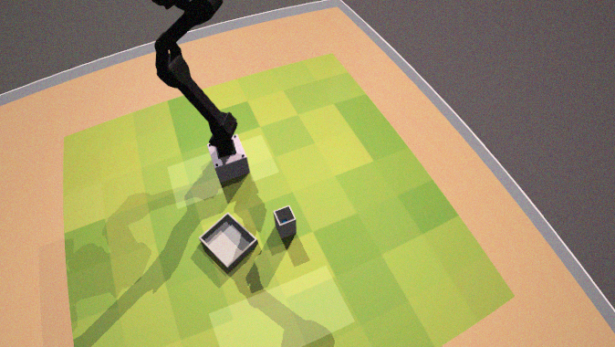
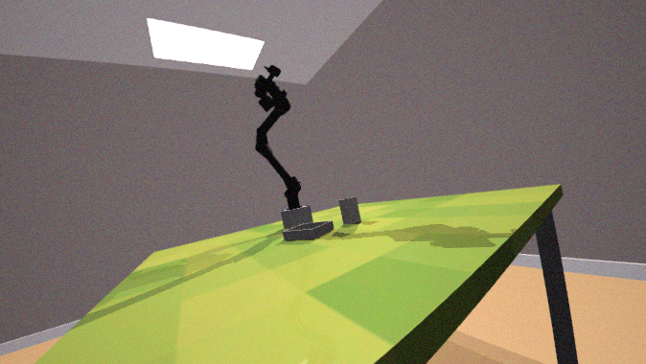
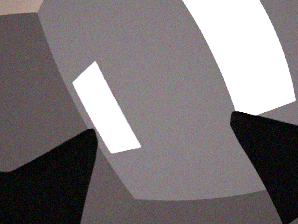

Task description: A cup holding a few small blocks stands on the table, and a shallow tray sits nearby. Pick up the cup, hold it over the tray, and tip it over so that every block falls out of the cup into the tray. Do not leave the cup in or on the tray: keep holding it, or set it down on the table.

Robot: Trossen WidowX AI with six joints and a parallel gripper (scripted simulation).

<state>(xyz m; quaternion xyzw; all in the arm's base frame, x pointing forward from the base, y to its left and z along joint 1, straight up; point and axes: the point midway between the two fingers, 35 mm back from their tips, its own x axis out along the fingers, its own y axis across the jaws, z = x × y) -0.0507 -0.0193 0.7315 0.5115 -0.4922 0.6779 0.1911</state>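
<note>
Now: the blue block 37 cm ahead of my gripper tip, 16 cm to the left of it and 81 cm below it. From my gripper tip the other things lie so: grey square cup 37 cm ahead, 15 cm to the left, 83 cm below.
</note>
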